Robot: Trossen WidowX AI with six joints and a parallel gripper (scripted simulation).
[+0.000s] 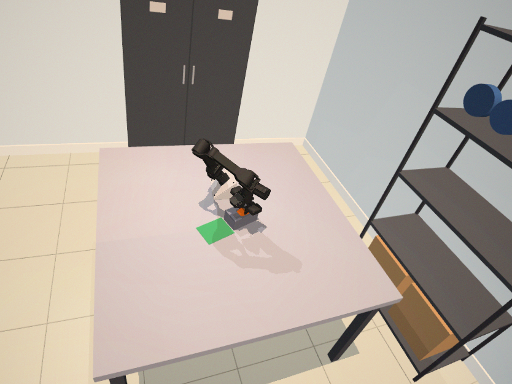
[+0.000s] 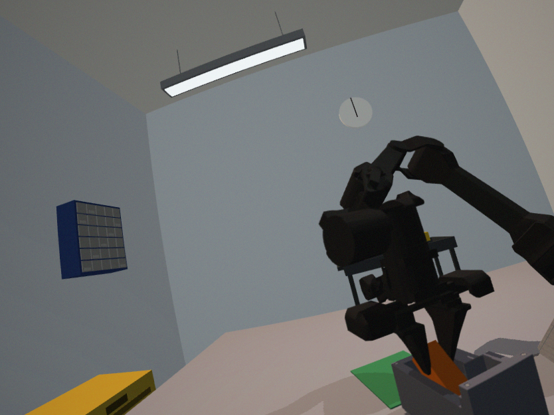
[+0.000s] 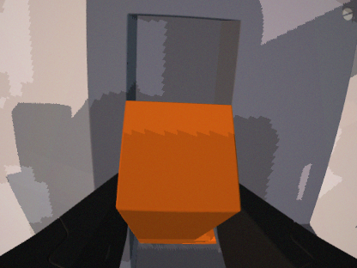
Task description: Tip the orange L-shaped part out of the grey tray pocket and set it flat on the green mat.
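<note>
Now: the green mat 3 cm ahead of my gripper tip, 15 cm to the right of it and 8 cm below it. Also, from my gripper tip: orange L-shaped part (2 cm behind, 3 cm to the left, 3 cm below).
</note>
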